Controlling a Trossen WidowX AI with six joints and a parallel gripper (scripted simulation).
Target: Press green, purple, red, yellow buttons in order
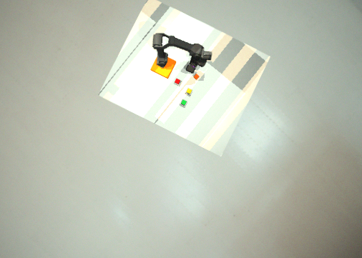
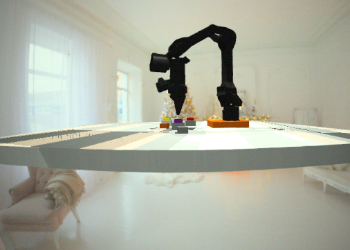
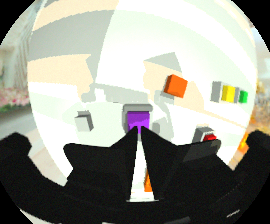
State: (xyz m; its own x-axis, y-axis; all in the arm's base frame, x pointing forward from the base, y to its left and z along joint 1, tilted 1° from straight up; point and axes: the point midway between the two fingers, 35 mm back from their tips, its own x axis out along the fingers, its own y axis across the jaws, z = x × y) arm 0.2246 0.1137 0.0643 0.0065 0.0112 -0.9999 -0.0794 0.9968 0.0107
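Now: gripper tip 20 mm above the purple button. The rest, counted from my gripper tip: grey block: 20 mm behind, 110 mm to the left, 50 mm below; red button: 40 mm behind, 180 mm to the right, 30 mm below; orange block: 60 mm ahead, 60 mm to the right, 50 mm below.
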